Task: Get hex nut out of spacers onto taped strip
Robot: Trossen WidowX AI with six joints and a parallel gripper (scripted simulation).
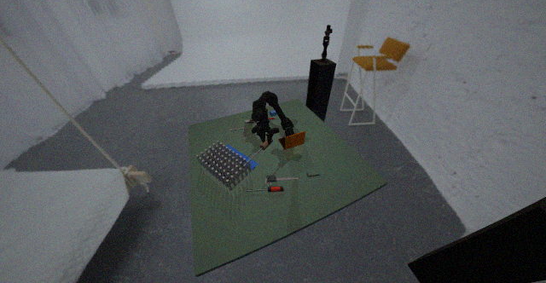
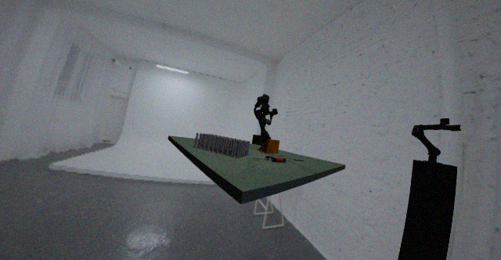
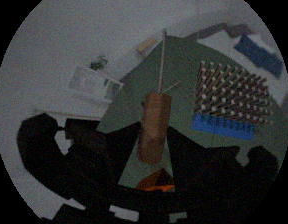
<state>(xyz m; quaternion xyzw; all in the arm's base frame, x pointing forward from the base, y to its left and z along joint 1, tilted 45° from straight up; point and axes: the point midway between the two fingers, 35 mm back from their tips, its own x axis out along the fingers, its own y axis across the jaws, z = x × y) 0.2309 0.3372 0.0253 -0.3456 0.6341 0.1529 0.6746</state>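
The blue taped strip is 200 mm ahead of my gripper tip, 210 mm to the right of it and 280 mm below it. From my gripper tip the other things lie so: hook tool (80 mm ahead, 70 mm to the left); dark piece (280 mm behind, 130 mm to the left, 280 mm below).
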